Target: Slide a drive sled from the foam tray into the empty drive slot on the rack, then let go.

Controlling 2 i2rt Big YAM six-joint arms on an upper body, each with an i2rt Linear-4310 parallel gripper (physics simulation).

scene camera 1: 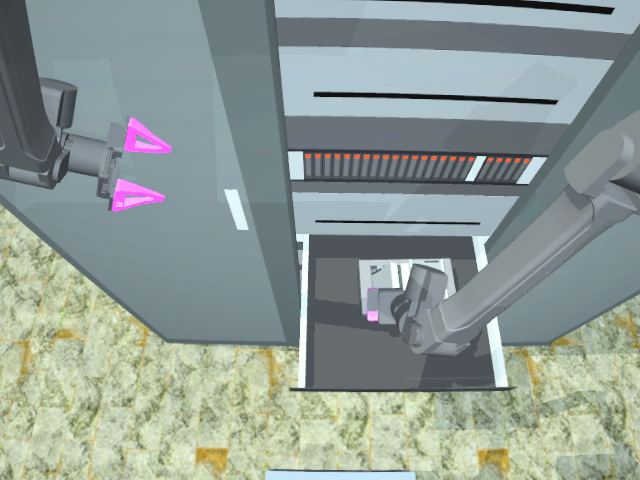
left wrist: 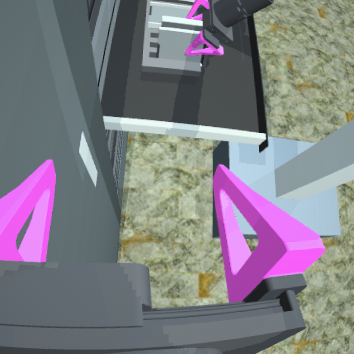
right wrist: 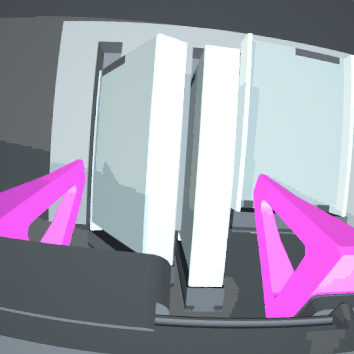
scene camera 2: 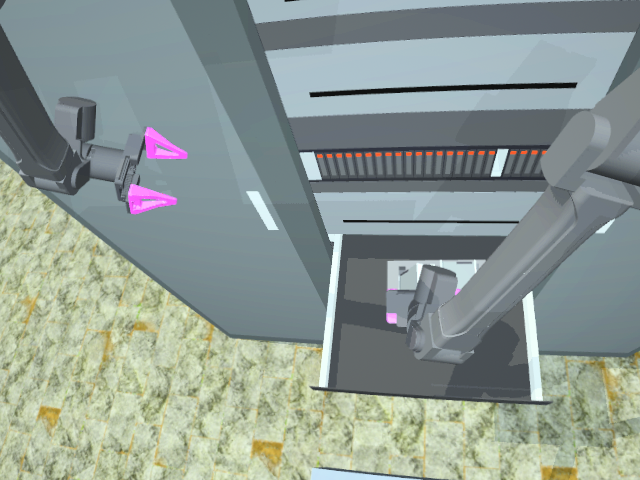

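Note:
The pale foam tray lies in the open drawer. In the right wrist view, a tilted sled, a narrow upright sled and a broad-faced sled stand in it. My right gripper is open above the tray, its fingertips spread across the tilted and narrow sleds. The rack's drive row has orange-tipped drives and a pale vertical strip; I cannot tell whether it marks the empty slot. My left gripper is open and empty, away from the tray.
The drawer has raised pale side walls around the tray and right gripper. A large grey-green panel stands left of the rack, behind the left gripper. A pale blue box stands below the drawer's level.

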